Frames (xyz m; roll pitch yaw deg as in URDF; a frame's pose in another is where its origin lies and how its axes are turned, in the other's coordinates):
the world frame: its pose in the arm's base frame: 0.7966 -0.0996 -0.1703 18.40 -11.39 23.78
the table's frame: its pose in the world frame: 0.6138 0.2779 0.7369 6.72 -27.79 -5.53
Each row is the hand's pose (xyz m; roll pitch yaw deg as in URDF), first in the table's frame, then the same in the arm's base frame.
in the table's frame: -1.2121 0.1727 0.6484 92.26 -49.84 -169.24
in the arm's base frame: -0.1346 -0.2469 0.5441 74.90 -6.80 -142.88
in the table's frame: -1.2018 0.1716 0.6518 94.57 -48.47 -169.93
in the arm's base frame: -0.1273 -0.2486 0.5520 76.78 -5.63 -143.73
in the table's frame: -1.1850 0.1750 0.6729 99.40 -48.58 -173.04
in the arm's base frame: -0.1242 -0.2560 0.5780 79.48 -6.40 -145.65
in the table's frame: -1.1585 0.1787 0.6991 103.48 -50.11 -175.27
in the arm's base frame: -0.1156 -0.2651 0.6133 81.98 -8.35 -146.47
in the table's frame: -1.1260 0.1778 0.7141 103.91 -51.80 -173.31
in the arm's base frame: -0.0955 -0.2708 0.6423 83.66 -9.49 -144.70
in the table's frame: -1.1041 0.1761 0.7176 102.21 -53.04 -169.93
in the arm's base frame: -0.0787 -0.2719 0.6568 84.23 -9.98 -142.31
